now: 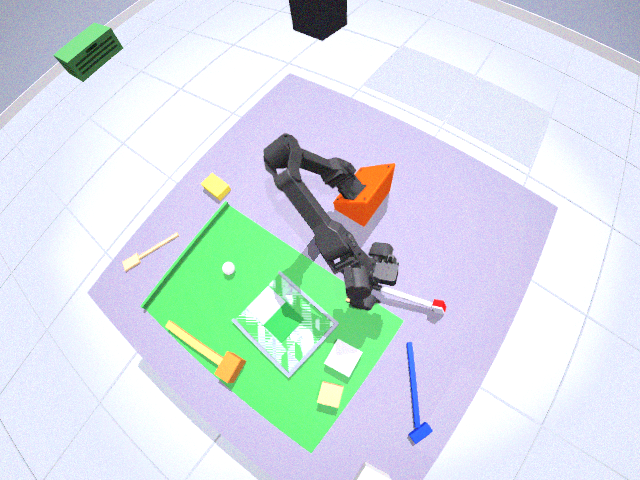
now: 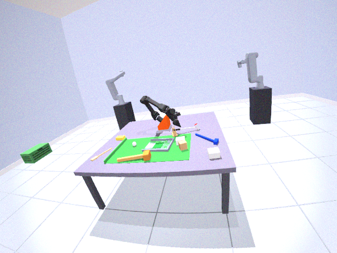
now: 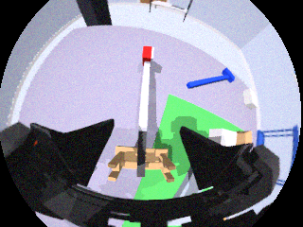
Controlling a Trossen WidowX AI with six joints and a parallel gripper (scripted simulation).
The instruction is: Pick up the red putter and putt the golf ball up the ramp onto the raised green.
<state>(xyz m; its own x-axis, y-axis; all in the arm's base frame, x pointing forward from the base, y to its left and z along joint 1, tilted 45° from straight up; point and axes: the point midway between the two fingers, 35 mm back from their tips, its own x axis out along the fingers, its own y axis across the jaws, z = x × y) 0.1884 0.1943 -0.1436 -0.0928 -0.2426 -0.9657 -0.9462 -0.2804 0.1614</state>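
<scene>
Now: gripper tip 60 mm to the right of the red putter, 50 mm above it and 30 mm past it. Also, from my gripper tip: blue hammer: 270 mm to the left, 170 mm ahead, 70 mm below; tan cube: 330 mm ahead, 80 mm to the left, 50 mm below; green mat: 300 mm ahead, 240 mm to the right, 90 mm below.
</scene>
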